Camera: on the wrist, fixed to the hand. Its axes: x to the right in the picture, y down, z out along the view.
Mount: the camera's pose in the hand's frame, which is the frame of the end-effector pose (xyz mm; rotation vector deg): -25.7 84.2 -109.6 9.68 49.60 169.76
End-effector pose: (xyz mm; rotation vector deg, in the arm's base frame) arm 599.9 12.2 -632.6 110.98 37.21 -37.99
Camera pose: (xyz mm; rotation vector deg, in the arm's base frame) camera 658.3 72.6 -519.9 61.84 -104.16 107.94
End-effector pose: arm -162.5 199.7 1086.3 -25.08 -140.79 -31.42
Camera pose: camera -56.1 215.7 1176.8 -114.09 28.58 38.74
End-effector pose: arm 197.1 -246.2 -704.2 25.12 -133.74 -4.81
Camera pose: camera 265.7 -151.0 -626.8 -128.50 -12.89 69.60
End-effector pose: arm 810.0 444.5 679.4 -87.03 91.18 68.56
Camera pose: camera 747.0 349.1 761.2 -61.18 -91.60 -15.82
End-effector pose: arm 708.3 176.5 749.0 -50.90 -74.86 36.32
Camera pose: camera 818.3 179.2 661.5 104.42 -96.85 -96.65
